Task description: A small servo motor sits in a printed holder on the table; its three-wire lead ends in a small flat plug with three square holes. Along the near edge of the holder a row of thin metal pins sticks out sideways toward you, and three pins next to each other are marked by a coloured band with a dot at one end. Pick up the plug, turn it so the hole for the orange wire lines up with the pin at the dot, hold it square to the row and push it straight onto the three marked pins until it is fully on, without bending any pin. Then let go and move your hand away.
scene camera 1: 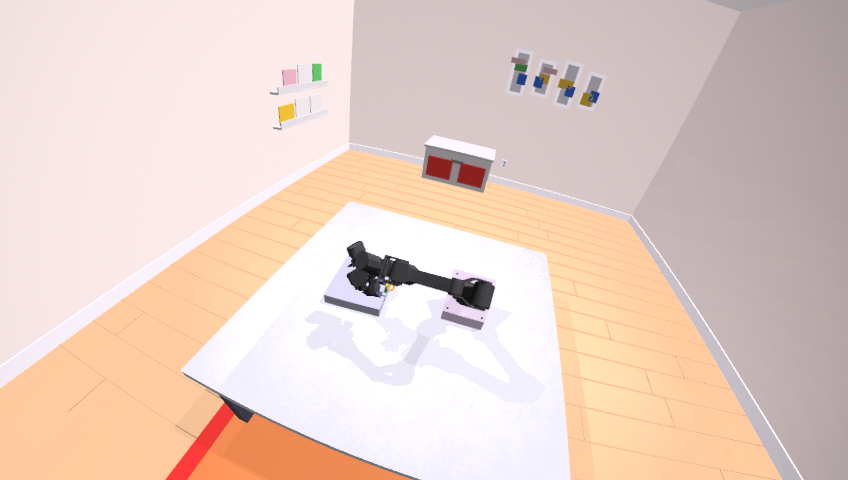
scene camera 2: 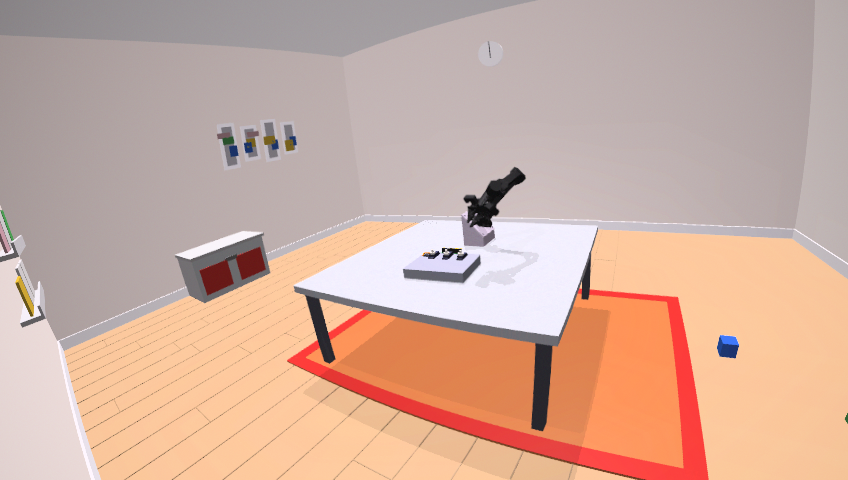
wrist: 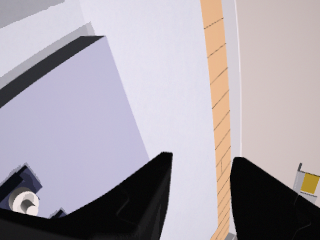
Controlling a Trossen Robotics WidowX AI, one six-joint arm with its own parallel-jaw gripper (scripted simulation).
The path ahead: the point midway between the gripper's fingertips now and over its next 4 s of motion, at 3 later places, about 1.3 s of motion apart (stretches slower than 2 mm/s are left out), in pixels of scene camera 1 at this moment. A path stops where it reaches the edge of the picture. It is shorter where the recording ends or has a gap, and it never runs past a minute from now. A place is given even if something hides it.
The gripper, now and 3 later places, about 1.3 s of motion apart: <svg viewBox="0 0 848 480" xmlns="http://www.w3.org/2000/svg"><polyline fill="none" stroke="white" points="349,269 385,257 385,261 393,266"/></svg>
